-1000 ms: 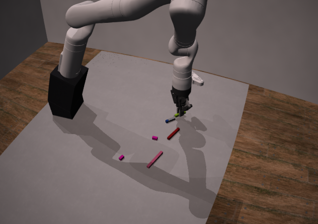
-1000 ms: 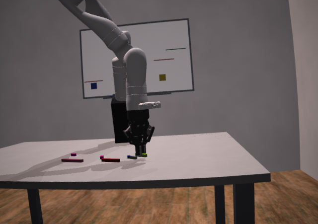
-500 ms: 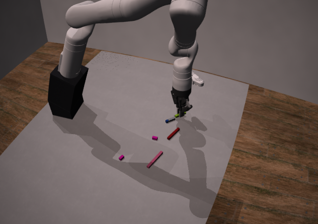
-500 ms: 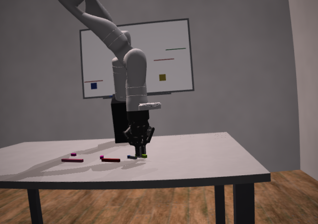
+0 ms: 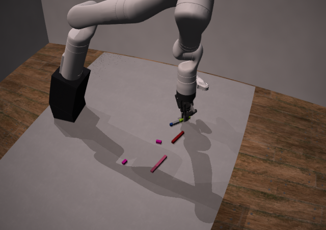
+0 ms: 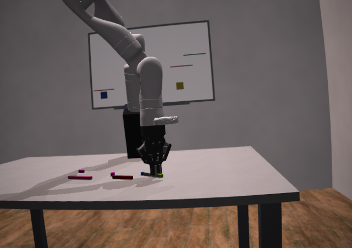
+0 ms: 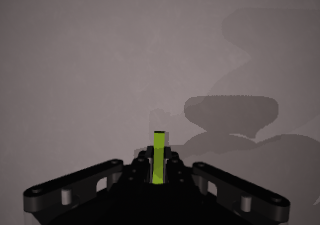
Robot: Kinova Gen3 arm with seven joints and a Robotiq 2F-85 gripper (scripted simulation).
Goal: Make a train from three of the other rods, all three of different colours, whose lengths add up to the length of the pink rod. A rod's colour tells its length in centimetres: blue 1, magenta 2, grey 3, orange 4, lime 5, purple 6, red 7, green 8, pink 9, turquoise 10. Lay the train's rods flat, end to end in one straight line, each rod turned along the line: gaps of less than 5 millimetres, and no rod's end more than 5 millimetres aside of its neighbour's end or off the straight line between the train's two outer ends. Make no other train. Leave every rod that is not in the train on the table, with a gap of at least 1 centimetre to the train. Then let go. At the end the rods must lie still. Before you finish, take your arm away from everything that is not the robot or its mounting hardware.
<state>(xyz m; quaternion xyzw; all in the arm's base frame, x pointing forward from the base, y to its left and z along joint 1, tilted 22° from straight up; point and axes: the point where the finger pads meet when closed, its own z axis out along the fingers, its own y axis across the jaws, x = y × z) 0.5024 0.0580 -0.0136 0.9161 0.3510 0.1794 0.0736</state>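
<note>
The lime rod lies 1 cm below my hand. Round my hand: blue rod: 5 cm behind, 4 cm to the right, 2 cm below; red rod: 11 cm to the right, 2 cm below, 1 cm behind; grey rod: 3 cm to the right, 3 cm behind, 2 cm below.
</note>
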